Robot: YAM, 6 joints.
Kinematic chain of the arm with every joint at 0, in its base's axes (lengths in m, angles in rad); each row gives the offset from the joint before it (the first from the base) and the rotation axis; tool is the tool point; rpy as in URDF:
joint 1: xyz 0 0 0.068 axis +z
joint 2: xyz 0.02 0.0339 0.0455 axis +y
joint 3: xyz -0.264 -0.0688 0 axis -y
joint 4: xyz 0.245 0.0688 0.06 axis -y
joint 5: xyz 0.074 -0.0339 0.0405 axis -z
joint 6: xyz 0.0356 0 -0.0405 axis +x
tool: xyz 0 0 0 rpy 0 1.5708 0
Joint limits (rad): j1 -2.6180..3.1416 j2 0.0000..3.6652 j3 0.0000..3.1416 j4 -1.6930..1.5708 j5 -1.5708..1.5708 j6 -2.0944..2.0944
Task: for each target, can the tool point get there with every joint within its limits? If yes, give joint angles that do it. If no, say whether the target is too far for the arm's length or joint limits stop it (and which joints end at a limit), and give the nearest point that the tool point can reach.
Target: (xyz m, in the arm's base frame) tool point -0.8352 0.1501 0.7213
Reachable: no: too far | nearest point -0.5164 0.0928 0.4837 | short by 0.402 m
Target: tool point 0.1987 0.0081 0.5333
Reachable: yes | joints 0.1113 1.2223 1.8466 -0.8153 0.4047 -0.2890
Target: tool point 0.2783 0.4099 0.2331
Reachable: yes | joints 0.9431 2.1232 1.6940 -0.1465 -0.4497 1.2296
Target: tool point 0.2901 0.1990 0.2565
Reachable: yes | joints 0.6509 1.6852 1.3369 -0.7213 0.5139 -0.4134
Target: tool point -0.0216 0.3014 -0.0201
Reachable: yes | joints 1.7399 2.4075 0.6402 1.0966 0.9719 0.1342
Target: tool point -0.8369 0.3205 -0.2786
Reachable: no: too far | nearest point -0.5521 0.2114 -0.1421 | short by 0.334 m
